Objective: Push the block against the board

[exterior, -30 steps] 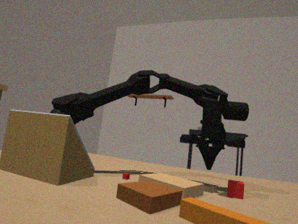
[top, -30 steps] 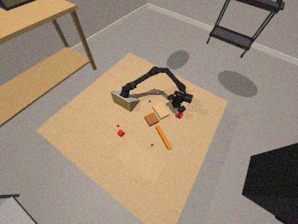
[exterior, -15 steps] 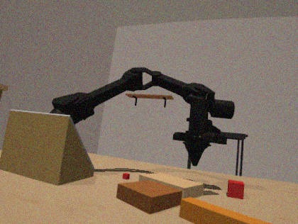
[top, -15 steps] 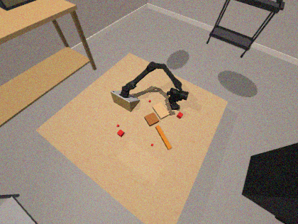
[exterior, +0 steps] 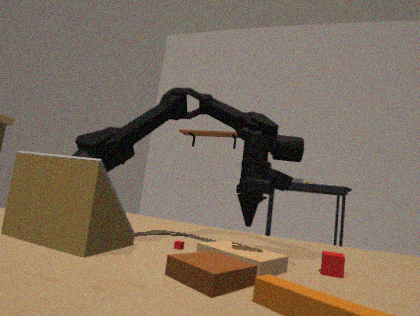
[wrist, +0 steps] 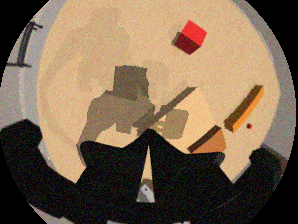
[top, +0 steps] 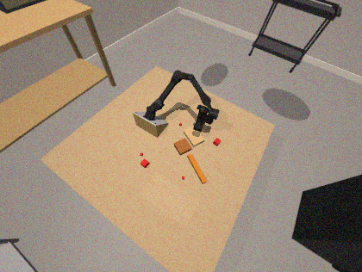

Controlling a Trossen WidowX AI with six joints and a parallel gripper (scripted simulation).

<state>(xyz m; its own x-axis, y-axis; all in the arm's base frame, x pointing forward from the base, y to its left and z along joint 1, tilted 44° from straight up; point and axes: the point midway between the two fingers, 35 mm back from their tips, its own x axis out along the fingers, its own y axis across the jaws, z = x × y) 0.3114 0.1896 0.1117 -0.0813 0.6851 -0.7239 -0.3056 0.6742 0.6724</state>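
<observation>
My gripper tip is now 1 cm short of the pale flat slab, 7 cm to the left of it and 5 cm above it. From my gripper tip the other things lie so: brown square block (1 cm behind, 20 cm to the right, 5 cm below); then orange board (17 cm ahead, 27 cm to the right, 5 cm below).
</observation>
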